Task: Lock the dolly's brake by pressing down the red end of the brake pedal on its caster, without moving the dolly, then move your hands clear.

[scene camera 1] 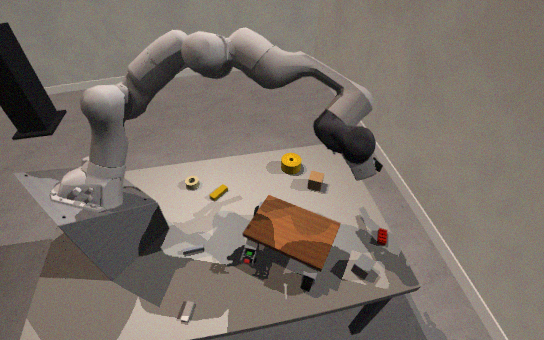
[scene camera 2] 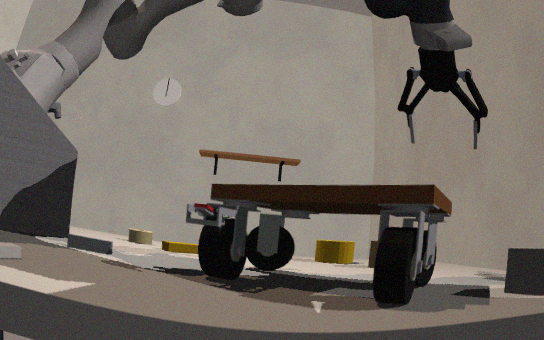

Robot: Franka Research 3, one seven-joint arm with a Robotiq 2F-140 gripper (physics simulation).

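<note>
The dolly [scene camera 1: 295, 230] [scene camera 2: 320, 197] has a brown wooden deck and stands on black-wheeled casters. The brake pedal's red end [scene camera 1: 247, 260] [scene camera 2: 204, 207] juts out past the deck at the near left caster [scene camera 2: 222, 250]. In scene camera 2 the red piece slopes, its outer left side higher. The pedal's green end [scene camera 1: 249, 253] lies nearer the deck. My gripper [scene camera 2: 444, 145] is open and empty, fingers pointing down, high above the dolly's right end in scene camera 2 and well away from the pedal. In scene camera 1 the wrist hides most of it.
A yellow cylinder [scene camera 1: 291, 164] [scene camera 2: 335, 251], a wooden block [scene camera 1: 315, 181], a cream ring [scene camera 1: 192, 183] and a yellow bar [scene camera 1: 218, 192] lie behind the dolly. A dark bar [scene camera 1: 193, 250] [scene camera 2: 90, 244] lies left of the pedal. A red brick [scene camera 1: 382, 236] and a grey block [scene camera 2: 525, 270] lie right.
</note>
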